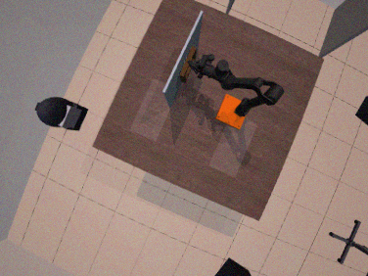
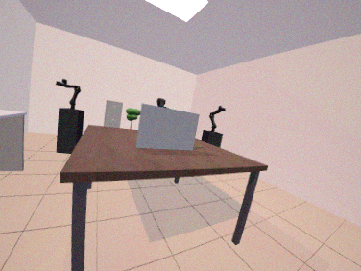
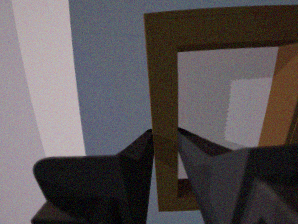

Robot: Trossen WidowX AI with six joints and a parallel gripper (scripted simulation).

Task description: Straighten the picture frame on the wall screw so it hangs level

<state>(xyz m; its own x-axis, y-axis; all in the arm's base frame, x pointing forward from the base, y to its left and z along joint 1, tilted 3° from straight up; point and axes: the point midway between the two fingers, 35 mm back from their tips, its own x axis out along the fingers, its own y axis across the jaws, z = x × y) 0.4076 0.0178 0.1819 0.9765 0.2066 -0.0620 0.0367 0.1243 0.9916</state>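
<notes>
Now: the brown picture frame 5 cm below my gripper tip, 1 cm to the right of it and 1 cm ahead of it. From my gripper tip the other things lie so: wall panel: 6 cm below, 2 cm ahead.
</notes>
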